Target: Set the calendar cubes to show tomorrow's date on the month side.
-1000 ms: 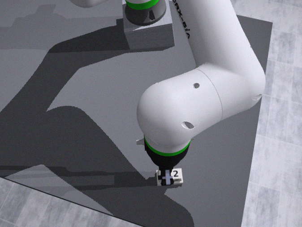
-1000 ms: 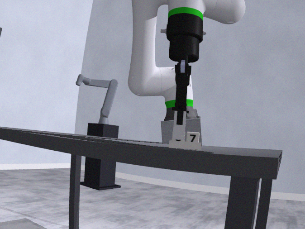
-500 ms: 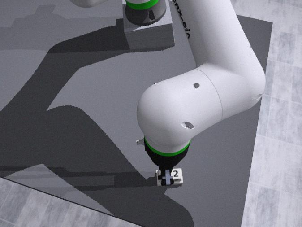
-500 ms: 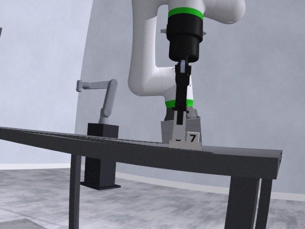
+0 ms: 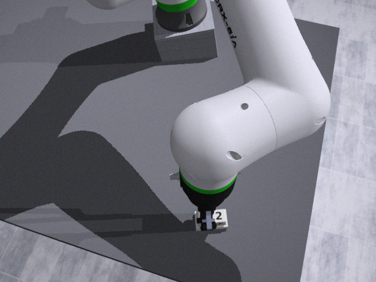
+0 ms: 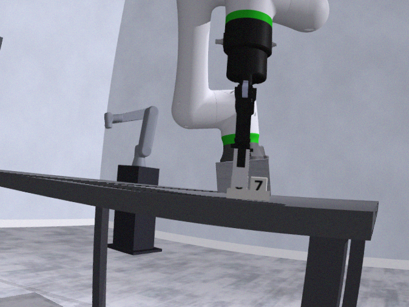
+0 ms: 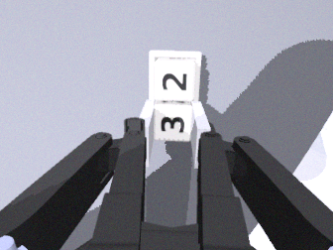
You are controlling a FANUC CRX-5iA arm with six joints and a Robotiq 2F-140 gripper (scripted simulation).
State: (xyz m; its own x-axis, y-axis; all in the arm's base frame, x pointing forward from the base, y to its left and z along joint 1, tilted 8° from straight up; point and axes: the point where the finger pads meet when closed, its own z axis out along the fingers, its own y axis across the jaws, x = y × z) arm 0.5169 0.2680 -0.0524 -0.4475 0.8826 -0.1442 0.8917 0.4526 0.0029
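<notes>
The cube lies 3 cm below my hand. From my hand the other things lie so: tray 1 cm behind, 1 cm to the left, 4 cm below.
</notes>
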